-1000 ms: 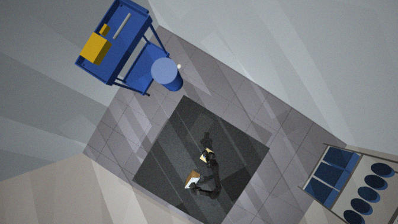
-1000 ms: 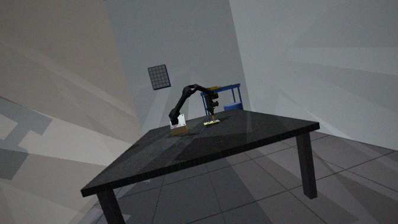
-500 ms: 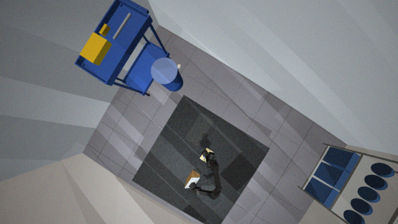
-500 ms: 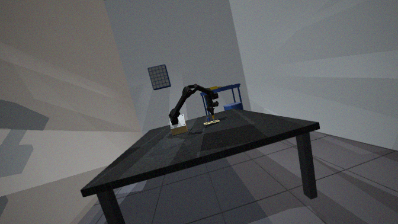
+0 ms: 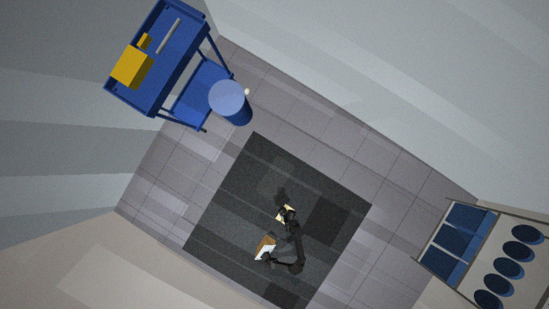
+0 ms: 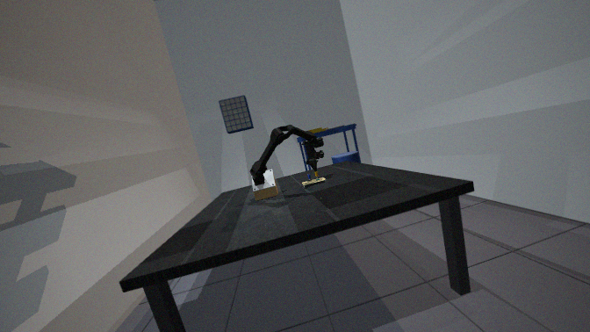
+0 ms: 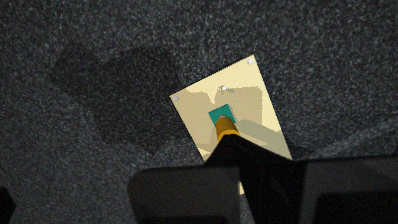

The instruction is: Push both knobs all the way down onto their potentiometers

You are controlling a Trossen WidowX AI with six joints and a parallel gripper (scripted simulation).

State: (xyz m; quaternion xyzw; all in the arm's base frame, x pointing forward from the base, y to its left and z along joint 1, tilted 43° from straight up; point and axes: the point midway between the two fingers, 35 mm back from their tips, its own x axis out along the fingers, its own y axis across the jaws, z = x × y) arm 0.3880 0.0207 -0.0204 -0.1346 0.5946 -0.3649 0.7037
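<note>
Now: the blue knob 5 cm behind my gripper tip, 2 cm to the left of it and 2 cm below it. The rest, counted from my gripper tip: orange knob (2 cm below).
</note>
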